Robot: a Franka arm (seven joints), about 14 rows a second.
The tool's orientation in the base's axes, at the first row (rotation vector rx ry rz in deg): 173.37, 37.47, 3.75
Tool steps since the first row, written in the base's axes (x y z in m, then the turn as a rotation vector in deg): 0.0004, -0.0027, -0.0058, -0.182, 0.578, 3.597; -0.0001, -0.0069, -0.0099, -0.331, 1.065, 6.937; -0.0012, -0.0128, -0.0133, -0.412, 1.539, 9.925; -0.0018, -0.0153, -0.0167, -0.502, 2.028, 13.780
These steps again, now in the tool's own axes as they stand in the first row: -0.0009, 0.0023, 0.0059, 0.188, -0.410, -3.620; -0.0033, 0.0057, 0.0101, 0.360, -0.737, -6.978; -0.0068, 0.0104, 0.0137, 0.577, -1.043, -9.981; -0.0085, 0.0123, 0.0171, 0.819, -1.321, -13.851
